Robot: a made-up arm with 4 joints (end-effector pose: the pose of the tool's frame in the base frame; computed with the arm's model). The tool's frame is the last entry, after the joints. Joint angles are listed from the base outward.
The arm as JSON. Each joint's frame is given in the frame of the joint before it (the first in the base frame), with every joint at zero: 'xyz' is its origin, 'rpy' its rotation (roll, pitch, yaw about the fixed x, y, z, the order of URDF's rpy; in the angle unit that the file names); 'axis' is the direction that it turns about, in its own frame. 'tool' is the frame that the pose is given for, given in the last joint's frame.
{
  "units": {
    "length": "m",
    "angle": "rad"
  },
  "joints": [
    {
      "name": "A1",
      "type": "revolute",
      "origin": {
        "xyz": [
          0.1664,
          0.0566,
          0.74
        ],
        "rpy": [
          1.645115,
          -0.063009,
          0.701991
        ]
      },
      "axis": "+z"
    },
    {
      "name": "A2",
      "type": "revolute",
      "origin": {
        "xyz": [
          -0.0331,
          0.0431,
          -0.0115
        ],
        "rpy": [
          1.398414,
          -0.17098,
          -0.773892
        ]
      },
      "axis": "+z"
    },
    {
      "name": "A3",
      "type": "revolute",
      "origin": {
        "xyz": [
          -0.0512,
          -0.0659,
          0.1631
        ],
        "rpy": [
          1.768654,
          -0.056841,
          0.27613
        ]
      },
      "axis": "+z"
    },
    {
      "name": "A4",
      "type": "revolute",
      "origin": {
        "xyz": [
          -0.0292,
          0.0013,
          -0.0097
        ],
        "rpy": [
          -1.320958,
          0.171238,
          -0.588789
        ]
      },
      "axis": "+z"
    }
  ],
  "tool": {
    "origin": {
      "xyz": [
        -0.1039,
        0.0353,
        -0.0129
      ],
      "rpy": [
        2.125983,
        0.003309,
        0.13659
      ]
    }
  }
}
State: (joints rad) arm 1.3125 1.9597 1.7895 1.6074
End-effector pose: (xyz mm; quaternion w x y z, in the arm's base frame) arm 280.6 51.0 702.6 0.0538 0.3042 0.9320 -0.1895
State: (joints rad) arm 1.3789 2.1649 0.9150 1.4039
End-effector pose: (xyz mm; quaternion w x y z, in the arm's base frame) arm 288.8 88.7 745.4 0.0184 -0.5058 -0.6896 0.5180
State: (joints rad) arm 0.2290 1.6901 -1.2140 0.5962
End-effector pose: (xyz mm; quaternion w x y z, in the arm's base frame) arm 121.1 8.9 460.6 0.2339 -0.3436 -0.5530 -0.7221
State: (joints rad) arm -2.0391 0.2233 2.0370 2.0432
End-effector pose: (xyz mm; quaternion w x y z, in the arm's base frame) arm 50.8 72.5 889.7 0.8558 0.4601 0.2308 0.0510
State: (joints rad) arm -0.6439 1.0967 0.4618 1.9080
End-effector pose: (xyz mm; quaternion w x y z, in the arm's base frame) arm 51.0 64.4 655.9 0.0217 0.3447 -0.1469 0.9269
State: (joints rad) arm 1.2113 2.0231 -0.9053 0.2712
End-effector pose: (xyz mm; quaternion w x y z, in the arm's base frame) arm 325.5 176.5 523.6 0.0931 -0.1518 -0.1541 -0.9719
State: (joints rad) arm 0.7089 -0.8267 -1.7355 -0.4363
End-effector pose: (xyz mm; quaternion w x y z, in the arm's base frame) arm 131.5 3.3 480.0 0.5121 0.2633 -0.8082 -0.1234
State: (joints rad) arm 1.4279 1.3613 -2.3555 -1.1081
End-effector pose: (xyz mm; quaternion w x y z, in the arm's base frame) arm 183.8 97.7 519.9 0.3018 0.6999 0.3251 0.5598
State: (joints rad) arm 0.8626 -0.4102 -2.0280 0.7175
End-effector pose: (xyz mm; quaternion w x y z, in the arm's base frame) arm 98.5 126.6 485.3 0.5499 0.5577 -0.5565 -0.2775
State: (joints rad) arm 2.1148 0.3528 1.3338 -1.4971
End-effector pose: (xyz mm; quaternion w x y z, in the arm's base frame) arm 264.8 146.1 551.6 0.6907 0.0512 -0.6742 0.2563
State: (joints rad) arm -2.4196 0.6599 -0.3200 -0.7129
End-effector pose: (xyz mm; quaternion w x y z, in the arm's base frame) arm 239.0 193.0 1000.3 0.0679 -0.6158 0.3899 0.6813
